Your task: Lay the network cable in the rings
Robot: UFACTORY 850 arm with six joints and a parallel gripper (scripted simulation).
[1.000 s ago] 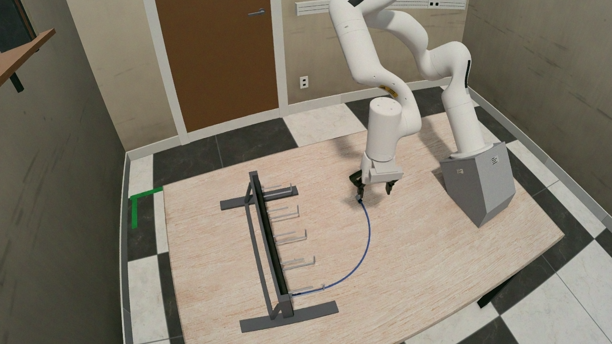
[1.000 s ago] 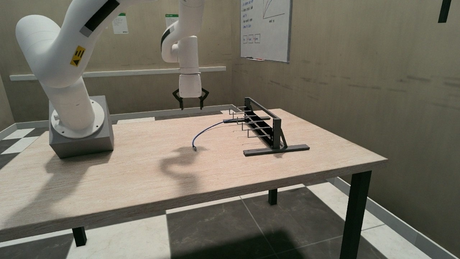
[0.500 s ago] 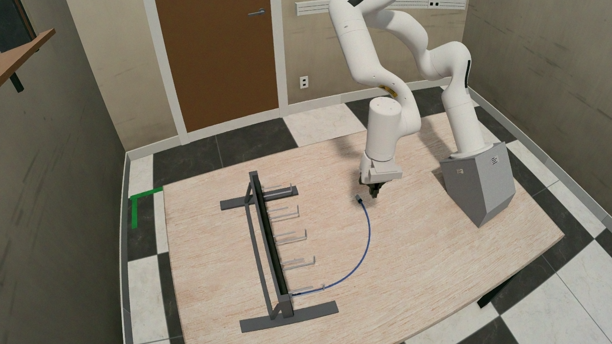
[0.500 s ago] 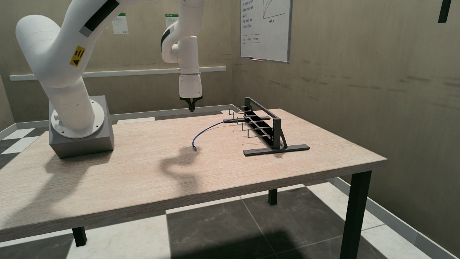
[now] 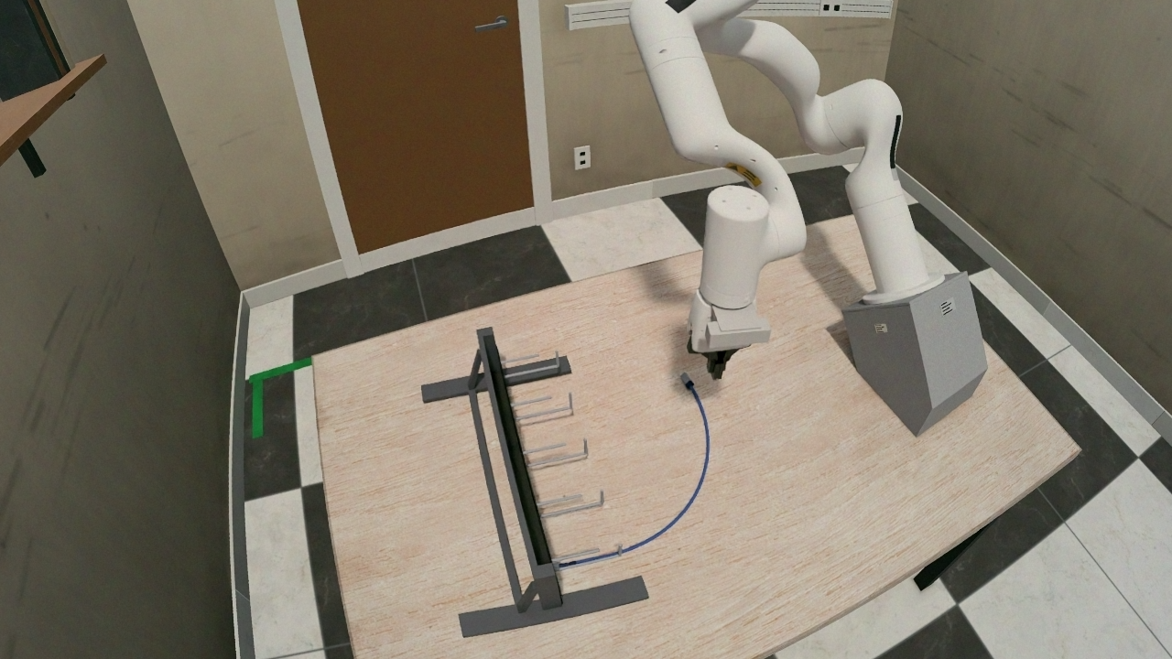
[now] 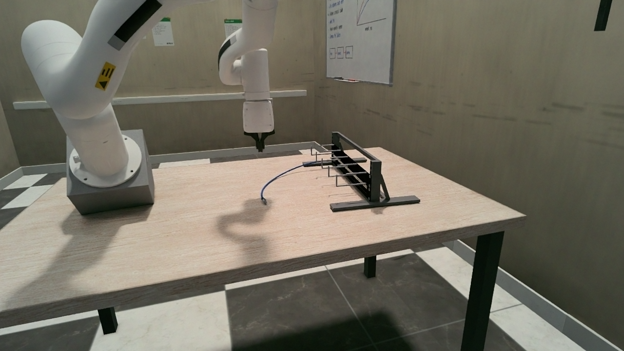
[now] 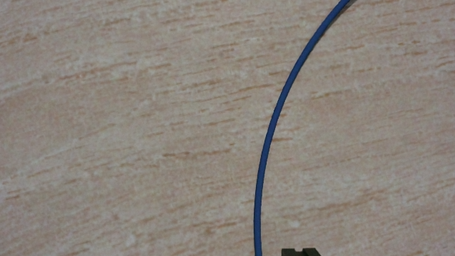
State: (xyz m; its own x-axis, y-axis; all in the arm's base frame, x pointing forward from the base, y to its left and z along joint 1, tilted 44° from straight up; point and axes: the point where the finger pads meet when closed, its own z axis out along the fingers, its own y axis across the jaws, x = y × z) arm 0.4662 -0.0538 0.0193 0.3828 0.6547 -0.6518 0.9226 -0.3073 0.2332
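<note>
The plug is 160 mm below my hand, 100 mm to the right of it and 30 mm behind it. Also, from my hand: dark patch panel 340 mm ahead, 100 mm below, 50 mm to the right.
</note>
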